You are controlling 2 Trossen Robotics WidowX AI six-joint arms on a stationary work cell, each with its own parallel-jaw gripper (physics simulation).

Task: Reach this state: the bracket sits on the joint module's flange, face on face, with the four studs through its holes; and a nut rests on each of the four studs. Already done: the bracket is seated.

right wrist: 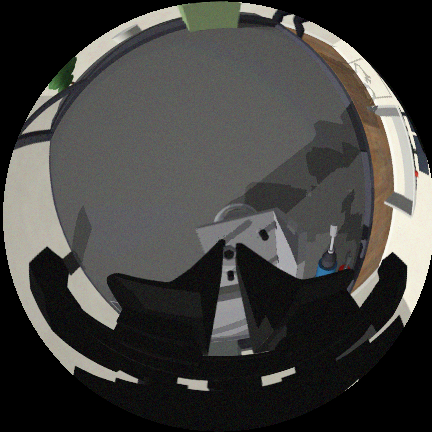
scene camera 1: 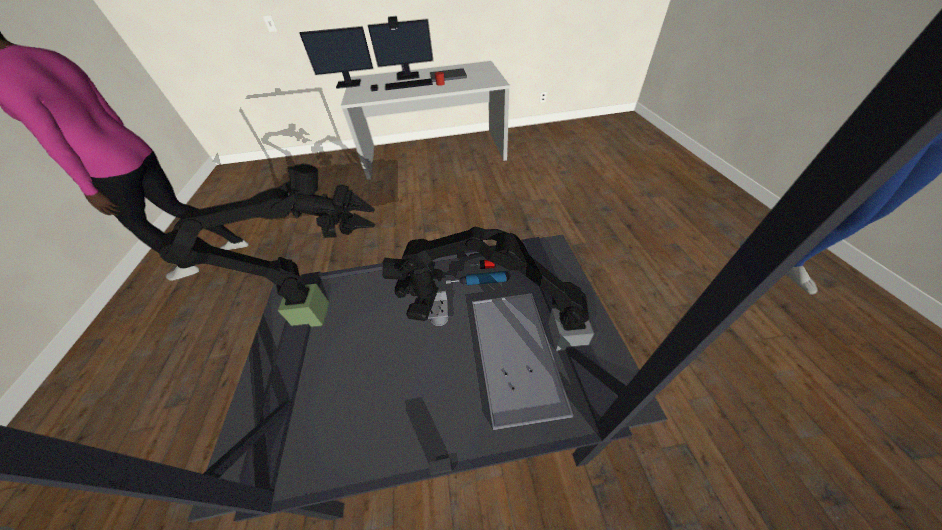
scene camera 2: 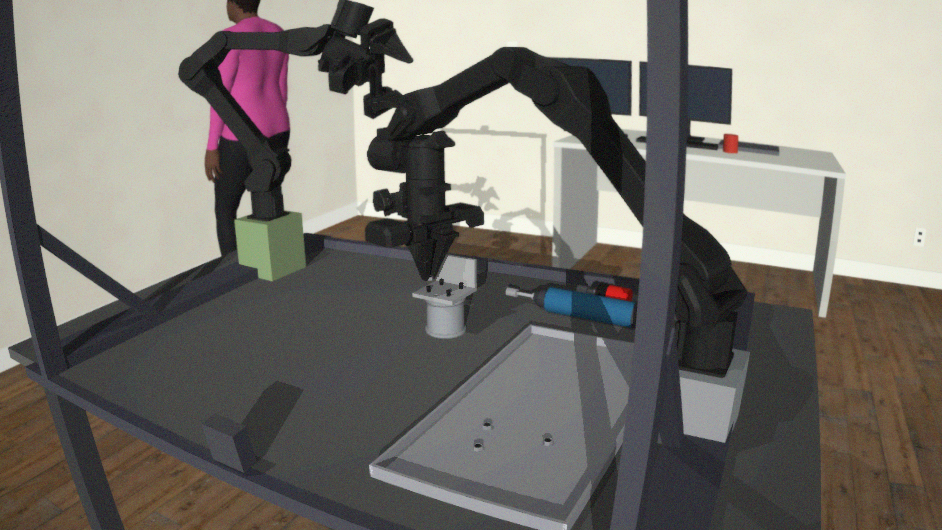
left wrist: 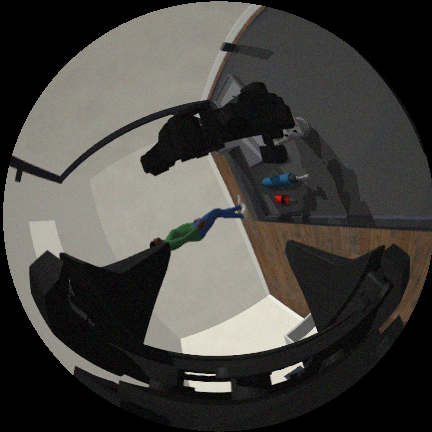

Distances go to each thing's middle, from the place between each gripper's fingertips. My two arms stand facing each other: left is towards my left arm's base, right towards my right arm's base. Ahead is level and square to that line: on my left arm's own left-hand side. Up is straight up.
Right now the bracket (scene camera 2: 454,269) is 2 cm ahead of my right hand and 2 cm to the right of it. From my right hand the other things lie so: joint module (scene camera 2: 443,320) (2 cm ahead, 2 cm to the right, 5 cm below); then tray (scene camera 1: 511,337) (9 cm behind, 29 cm to the right, 8 cm below); then blue tool (scene camera 2: 603,309) (19 cm ahead, 14 cm to the right, 6 cm below).
I see the bracket 280 mm below my left hand, 160 mm to the right of it and 90 mm behind it. Round my left hand: joint module (330 mm below, 160 mm to the right, 90 mm behind); then tray (430 mm to the right, 360 mm below, 200 mm behind); then blue tool (350 mm below, 280 mm to the right, 80 mm ahead).
